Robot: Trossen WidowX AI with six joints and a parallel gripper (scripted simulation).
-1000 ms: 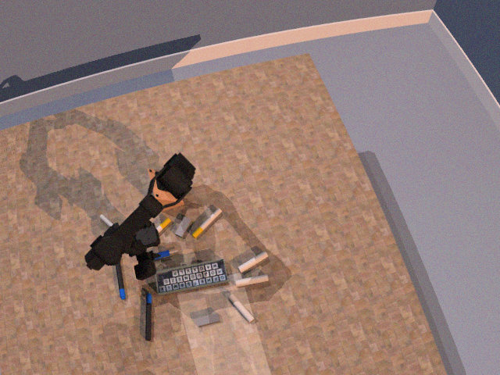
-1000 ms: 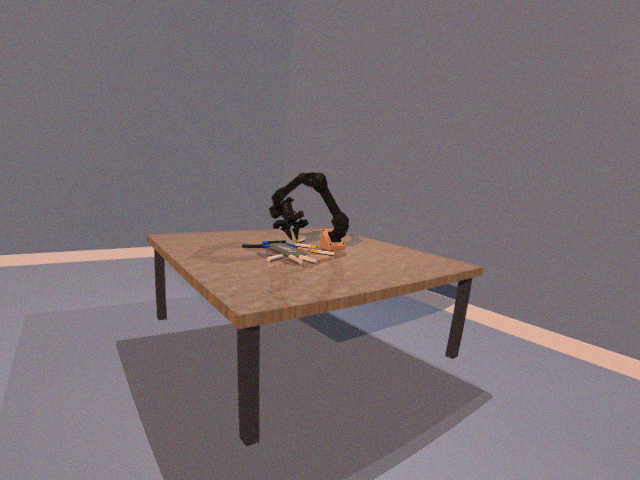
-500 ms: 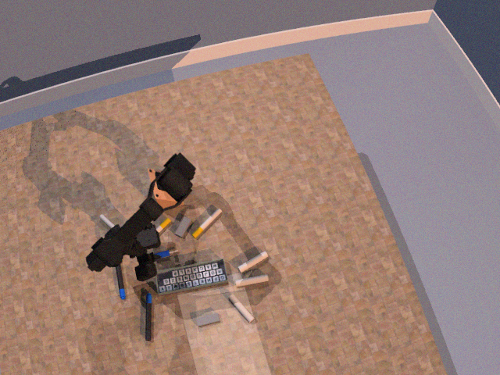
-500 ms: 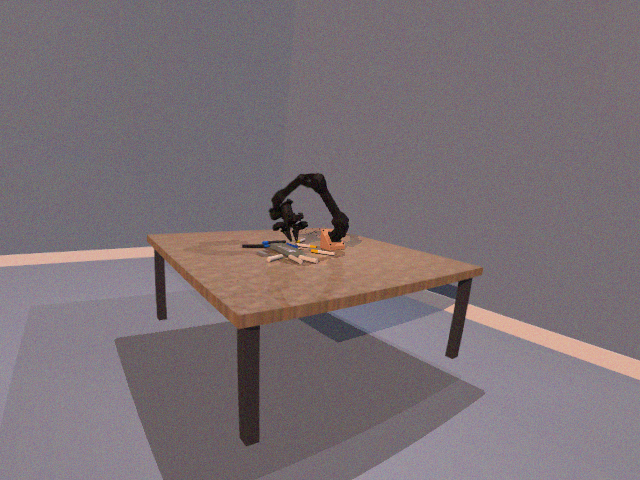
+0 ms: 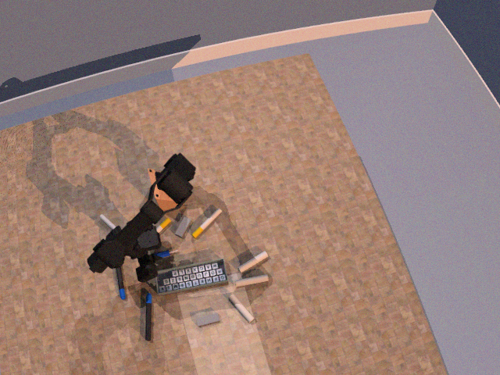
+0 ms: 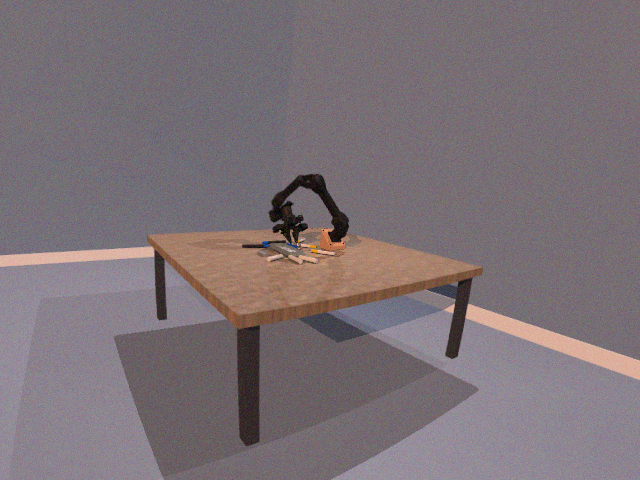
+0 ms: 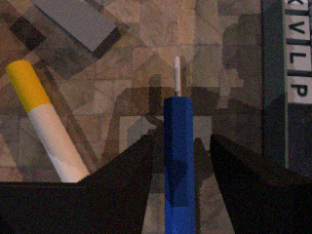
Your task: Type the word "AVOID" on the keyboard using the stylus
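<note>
Now: the blue stylus 2 cm below my gripper tip and 1 cm to the left of it. The rest, counted from my gripper tip: grey block (9 cm to the left, 7 cm behind, 2 cm below).
</note>
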